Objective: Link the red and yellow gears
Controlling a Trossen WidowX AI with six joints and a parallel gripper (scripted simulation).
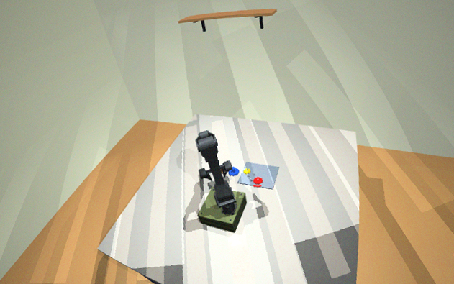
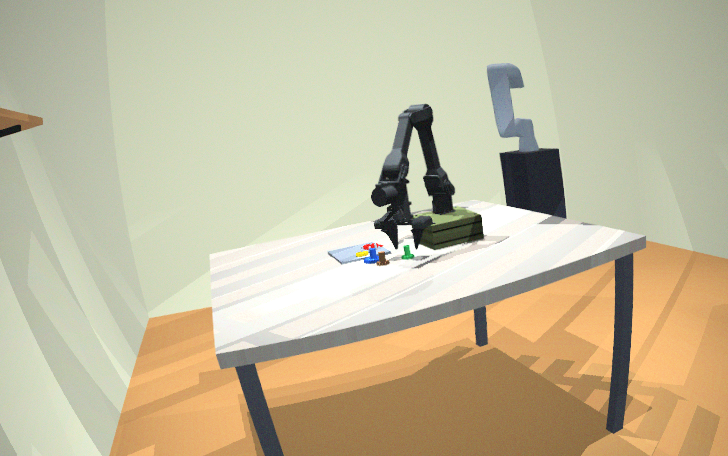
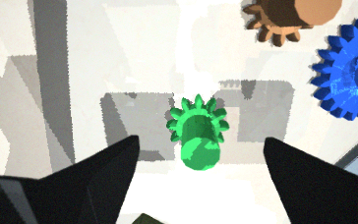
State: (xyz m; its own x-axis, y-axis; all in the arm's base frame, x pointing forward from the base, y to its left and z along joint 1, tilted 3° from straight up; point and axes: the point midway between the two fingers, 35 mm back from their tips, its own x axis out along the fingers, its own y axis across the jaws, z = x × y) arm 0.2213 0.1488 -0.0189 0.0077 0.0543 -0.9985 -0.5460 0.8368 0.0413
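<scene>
The green gear is 1 cm below my gripper tip. Round my gripper tip: brown gear: 9 cm ahead, 1 cm below; yellow gear: 15 cm to the right, 10 cm ahead, 1 cm below; blue gear: 9 cm ahead, 7 cm to the right, 1 cm below.
</scene>
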